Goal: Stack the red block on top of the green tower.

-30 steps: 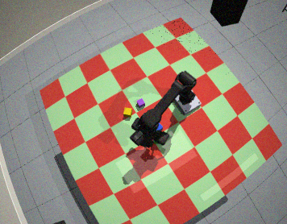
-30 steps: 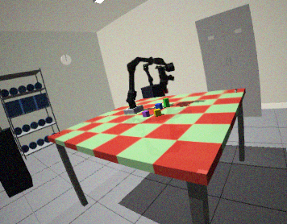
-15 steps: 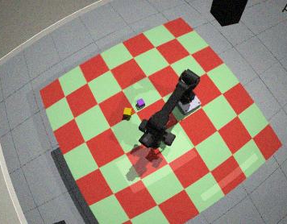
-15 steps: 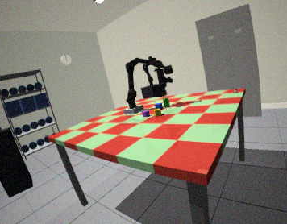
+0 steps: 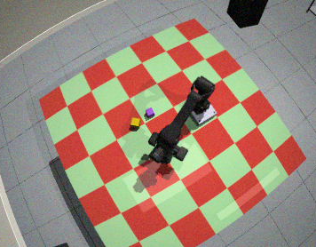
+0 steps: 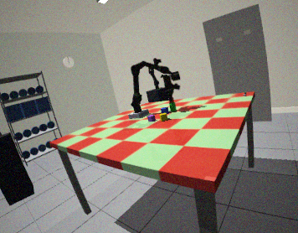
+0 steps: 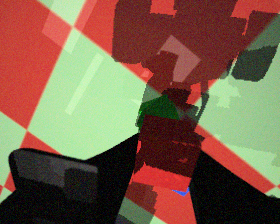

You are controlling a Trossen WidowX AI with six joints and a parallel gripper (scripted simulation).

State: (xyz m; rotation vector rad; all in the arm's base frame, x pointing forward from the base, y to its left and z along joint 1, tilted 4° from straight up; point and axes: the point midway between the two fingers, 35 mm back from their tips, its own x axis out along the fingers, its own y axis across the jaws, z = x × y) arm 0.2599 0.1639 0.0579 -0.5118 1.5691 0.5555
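Now: gripper tip 10 mm below the red block. The rest, counted from my gripper tip: yellow block: 100 mm ahead, 220 mm to the right, 60 mm below; then blue block: 30 mm behind, 70 mm to the right, 60 mm below; then purple block: 10 mm ahead, 250 mm to the right, 60 mm below.
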